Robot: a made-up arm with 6 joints. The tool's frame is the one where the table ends. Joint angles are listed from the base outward.
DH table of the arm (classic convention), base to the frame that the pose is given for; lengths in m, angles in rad. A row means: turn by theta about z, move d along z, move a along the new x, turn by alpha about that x. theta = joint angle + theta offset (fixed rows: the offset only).
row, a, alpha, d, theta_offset
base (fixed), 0, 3.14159, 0, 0
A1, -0.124, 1.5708, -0.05, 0
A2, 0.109, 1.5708, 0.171, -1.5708
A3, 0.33, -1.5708, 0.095, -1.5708
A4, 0.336, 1.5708, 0.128, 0
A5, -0.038, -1.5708, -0.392, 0
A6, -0.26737, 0, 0, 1.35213
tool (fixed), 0, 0, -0.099, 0.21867
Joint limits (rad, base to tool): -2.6..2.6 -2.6..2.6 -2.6..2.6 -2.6..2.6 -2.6..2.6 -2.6..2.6
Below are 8 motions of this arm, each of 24 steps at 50 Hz.
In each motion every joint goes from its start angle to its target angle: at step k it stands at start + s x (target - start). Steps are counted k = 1, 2, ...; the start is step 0. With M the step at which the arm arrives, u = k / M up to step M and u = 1 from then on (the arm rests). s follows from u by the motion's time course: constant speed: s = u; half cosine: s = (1 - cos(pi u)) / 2; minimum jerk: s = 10 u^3 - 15 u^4 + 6 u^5.
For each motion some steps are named. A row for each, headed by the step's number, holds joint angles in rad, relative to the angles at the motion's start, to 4 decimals.
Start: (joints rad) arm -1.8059 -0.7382 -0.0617 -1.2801 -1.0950 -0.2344
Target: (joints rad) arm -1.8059 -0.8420 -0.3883 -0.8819 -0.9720 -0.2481
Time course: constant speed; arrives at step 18
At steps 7, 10, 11, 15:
7: 0.0000 -0.0404 -0.1270 0.1549 0.0478 -0.0053
10: 0.0000 -0.0577 -0.1814 0.2212 0.0683 -0.0076
11: 0.0000 -0.0634 -0.1996 0.2433 0.0752 -0.0084
15: 0.0000 -0.0865 -0.2722 0.3318 0.1025 -0.0114

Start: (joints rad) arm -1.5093 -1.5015 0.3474 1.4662 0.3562 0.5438
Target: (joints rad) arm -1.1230 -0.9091 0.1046 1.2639 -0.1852 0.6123
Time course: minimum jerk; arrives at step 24
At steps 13, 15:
13: 0.2232 0.3423 -0.1403 -0.1169 -0.3128 0.0396
15: 0.2800 0.4294 -0.1760 -0.1466 -0.3924 0.0496

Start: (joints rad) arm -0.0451 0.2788 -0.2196 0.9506 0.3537 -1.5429
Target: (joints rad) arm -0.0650 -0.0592 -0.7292 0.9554 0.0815 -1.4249
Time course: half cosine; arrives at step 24
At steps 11, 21, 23, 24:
11: -0.0087 -0.1469 -0.2215 0.0021 -0.1183 0.0513
21: -0.0191 -0.3251 -0.4902 0.0046 -0.2618 0.1135
23: -0.0198 -0.3366 -0.5074 0.0048 -0.2710 0.1175
24: -0.0199 -0.3380 -0.5096 0.0048 -0.2722 0.1180

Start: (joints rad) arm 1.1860 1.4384 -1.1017 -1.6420 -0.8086 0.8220
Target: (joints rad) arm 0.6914 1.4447 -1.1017 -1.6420 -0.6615 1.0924
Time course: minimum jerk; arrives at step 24
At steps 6, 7, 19, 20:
6: -0.0512 0.0007 0.0000 0.0000 0.0152 0.0280
7: -0.0753 0.0010 0.0000 0.0000 0.0224 0.0412
19: -0.4627 0.0059 0.0000 0.0000 0.1376 0.2530
20: -0.4770 0.0061 0.0000 0.0000 0.1419 0.2608

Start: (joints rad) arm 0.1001 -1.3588 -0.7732 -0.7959 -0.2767 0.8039
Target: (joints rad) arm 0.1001 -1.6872 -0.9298 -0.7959 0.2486 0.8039
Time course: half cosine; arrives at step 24
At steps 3, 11, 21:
3: 0.0000 -0.0125 -0.0060 0.0000 0.0200 0.0000
11: 0.0000 -0.1428 -0.0681 0.0000 0.2284 0.0000
21: 0.0000 -0.3159 -0.1506 0.0000 0.5053 0.0000

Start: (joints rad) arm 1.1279 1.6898 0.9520 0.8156 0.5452 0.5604
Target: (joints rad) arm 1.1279 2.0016 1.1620 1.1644 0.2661 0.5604
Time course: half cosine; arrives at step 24
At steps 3, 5, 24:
3: 0.0000 0.0119 0.0080 0.0133 -0.0106 0.0000
5: 0.0000 0.0322 0.0217 0.0360 -0.0288 0.0000
24: 0.0000 0.3118 0.2100 0.3488 -0.2791 0.0000

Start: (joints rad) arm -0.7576 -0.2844 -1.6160 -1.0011 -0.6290 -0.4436
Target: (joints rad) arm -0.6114 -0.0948 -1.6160 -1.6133 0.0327 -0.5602
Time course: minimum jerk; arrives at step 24
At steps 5, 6, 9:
5: 0.0094 0.0122 0.0000 -0.0395 0.0427 -0.0075
6: 0.0151 0.0196 0.0000 -0.0634 0.0685 -0.0121
9: 0.0402 0.0522 0.0000 -0.1685 0.1821 -0.0321

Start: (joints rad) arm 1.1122 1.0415 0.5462 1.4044 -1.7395 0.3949
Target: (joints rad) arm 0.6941 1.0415 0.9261 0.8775 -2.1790 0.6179
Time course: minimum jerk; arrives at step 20
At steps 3, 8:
3: -0.0111 0.0000 0.0101 -0.0140 -0.0117 0.0059
8: -0.1327 0.0000 0.1206 -0.1673 -0.1395 0.0708

